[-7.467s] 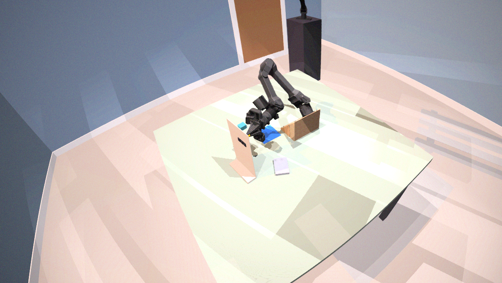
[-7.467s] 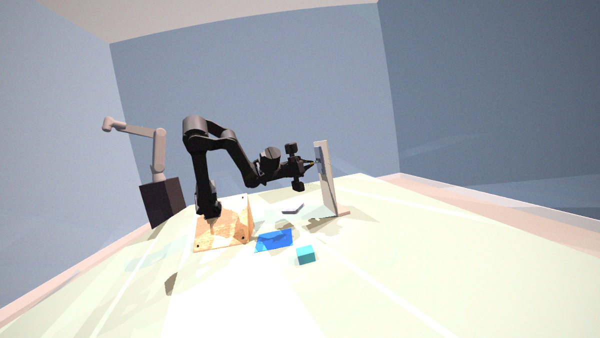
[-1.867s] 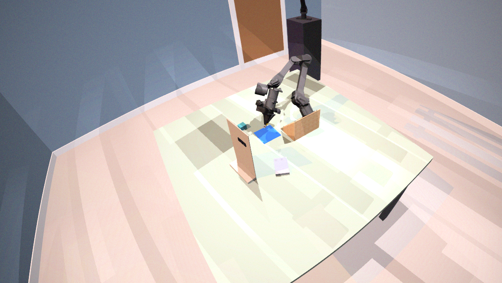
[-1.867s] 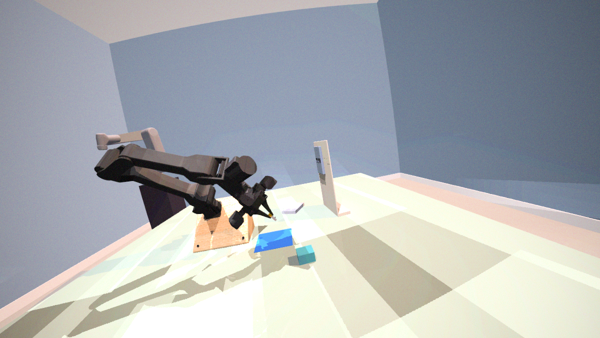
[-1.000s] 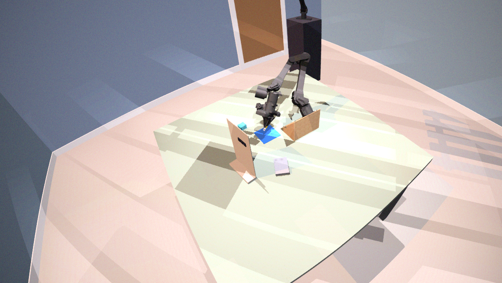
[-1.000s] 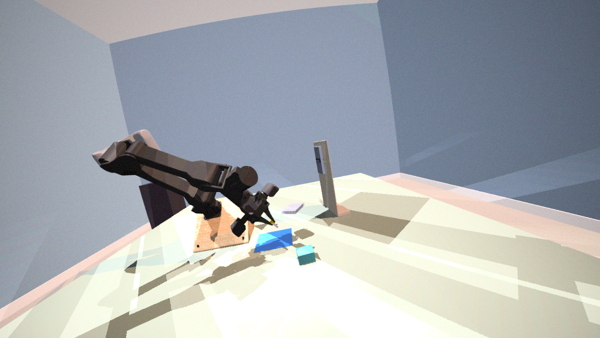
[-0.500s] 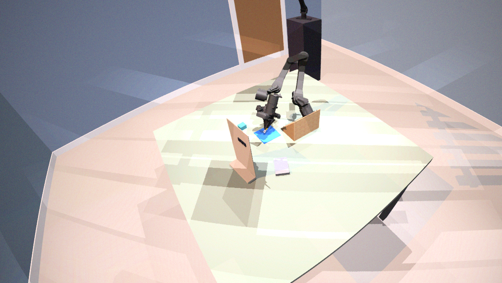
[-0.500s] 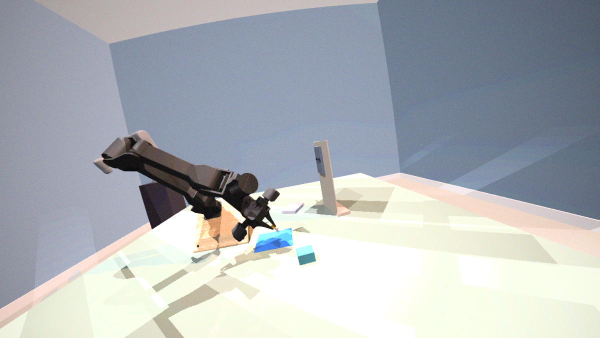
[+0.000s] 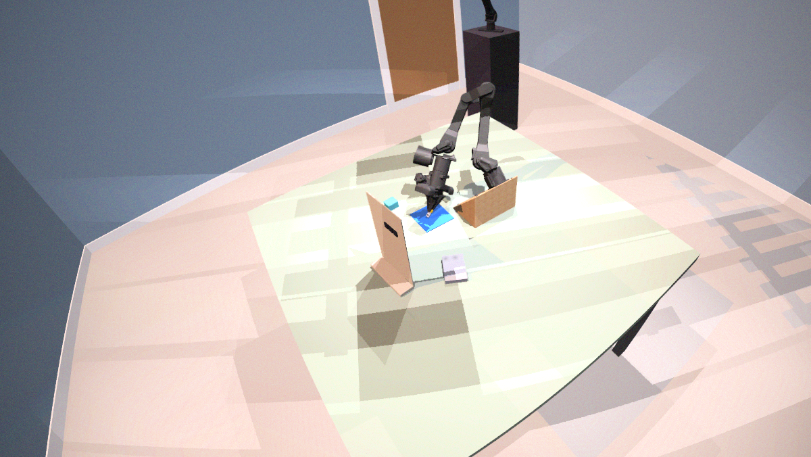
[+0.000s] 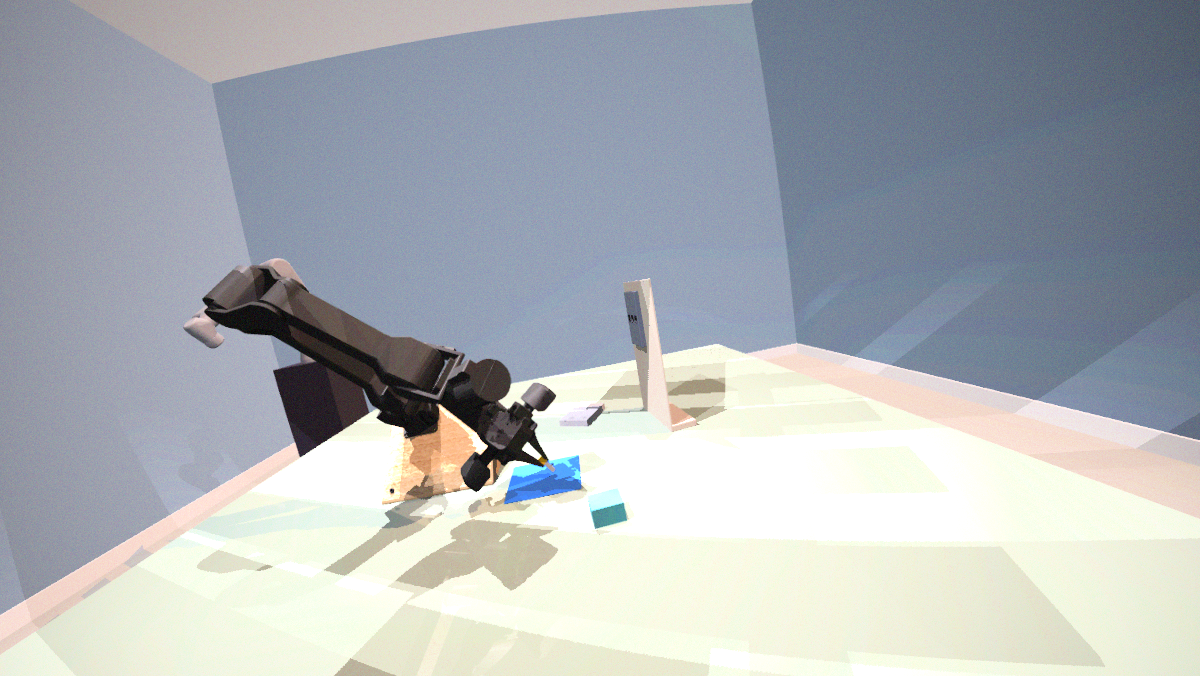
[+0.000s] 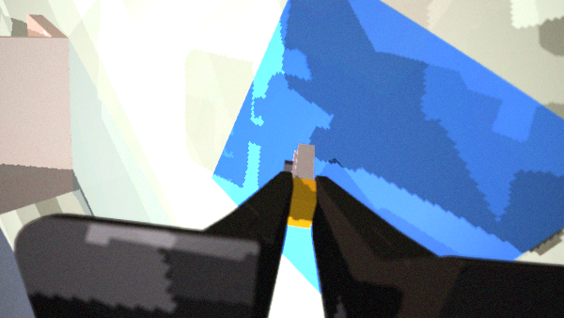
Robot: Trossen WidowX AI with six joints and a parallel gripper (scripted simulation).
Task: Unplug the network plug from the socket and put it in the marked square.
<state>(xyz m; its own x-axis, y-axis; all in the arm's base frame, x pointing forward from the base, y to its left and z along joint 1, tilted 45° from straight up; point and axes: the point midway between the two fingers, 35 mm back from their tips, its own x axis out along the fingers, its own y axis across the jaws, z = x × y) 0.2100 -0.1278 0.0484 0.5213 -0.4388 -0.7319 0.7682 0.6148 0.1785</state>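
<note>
Now: the blue marked square 30 mm below my gripper tip and 10 mm behind it. From my gripper tip the other things lie so: network plug right at my gripper tip; then upright panel 240 mm ahead, 170 mm to the left, 110 mm above; then teal block 140 mm to the right, 80 mm ahead, 10 mm below.
</note>
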